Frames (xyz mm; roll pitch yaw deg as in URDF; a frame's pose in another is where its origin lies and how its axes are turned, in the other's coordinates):
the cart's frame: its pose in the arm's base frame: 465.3 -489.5 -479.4 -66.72 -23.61 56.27
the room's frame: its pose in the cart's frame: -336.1 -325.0 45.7 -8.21 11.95 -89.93
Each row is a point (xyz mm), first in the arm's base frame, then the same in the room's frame.
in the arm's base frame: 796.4 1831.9 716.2
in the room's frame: -686.8 2602.0 1244.5
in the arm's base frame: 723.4 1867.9 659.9
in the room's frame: -772.1 2564.6 1278.1
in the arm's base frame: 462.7 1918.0 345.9
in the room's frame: -1114.8 2338.8 1303.7
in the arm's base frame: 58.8 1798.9 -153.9
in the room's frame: -1539.3 1843.6 1263.3
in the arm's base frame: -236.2 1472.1 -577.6
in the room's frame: -1751.4 1291.0 1111.6
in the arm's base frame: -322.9 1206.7 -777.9
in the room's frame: -1770.4 982.9 960.7
